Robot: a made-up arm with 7 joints.
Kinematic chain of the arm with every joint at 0, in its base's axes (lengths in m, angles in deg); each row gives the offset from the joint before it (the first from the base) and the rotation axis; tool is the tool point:
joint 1: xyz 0 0 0.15 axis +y
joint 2: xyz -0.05 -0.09 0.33 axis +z
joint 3: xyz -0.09 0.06 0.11 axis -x
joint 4: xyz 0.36 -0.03 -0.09 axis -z
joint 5: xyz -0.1 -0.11 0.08 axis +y
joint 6: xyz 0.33 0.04 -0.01 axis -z
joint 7: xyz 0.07 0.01 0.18 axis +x
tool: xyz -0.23 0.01 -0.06
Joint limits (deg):
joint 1: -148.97..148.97
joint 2: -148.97..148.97
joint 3: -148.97..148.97
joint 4: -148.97..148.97
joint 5: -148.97..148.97
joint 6: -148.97..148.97
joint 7: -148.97..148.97
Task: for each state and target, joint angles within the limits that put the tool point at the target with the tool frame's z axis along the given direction. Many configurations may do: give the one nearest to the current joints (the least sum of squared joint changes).
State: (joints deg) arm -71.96 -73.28 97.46 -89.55 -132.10 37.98 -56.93
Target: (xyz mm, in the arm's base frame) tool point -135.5 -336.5 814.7 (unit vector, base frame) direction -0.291 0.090 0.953
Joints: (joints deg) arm -42.85 -82.01 134.01 -100.07 -115.15 31.90 -13.25
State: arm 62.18 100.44 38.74 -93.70 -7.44 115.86 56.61
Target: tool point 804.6 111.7 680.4 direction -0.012 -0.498 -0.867
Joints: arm 78.89 105.52 21.42 -87.79 -55.72 135.13 74.92
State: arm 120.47 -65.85 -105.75 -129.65 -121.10 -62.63 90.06
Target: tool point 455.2 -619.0 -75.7 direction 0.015 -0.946 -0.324
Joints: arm 75.06 -61.17 -105.83 -148.97 -139.27 -57.44 65.78
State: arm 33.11 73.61 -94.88 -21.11 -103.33 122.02 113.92
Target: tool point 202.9 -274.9 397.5 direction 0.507 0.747 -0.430
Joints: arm 73.29 47.55 -108.80 -22.89 -128.44 84.59 129.60
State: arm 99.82 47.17 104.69 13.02 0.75 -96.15 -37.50
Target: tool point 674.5 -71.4 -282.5 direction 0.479 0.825 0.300
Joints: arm 96.40 29.08 66.53 30.42 34.59 -89.55 -28.48
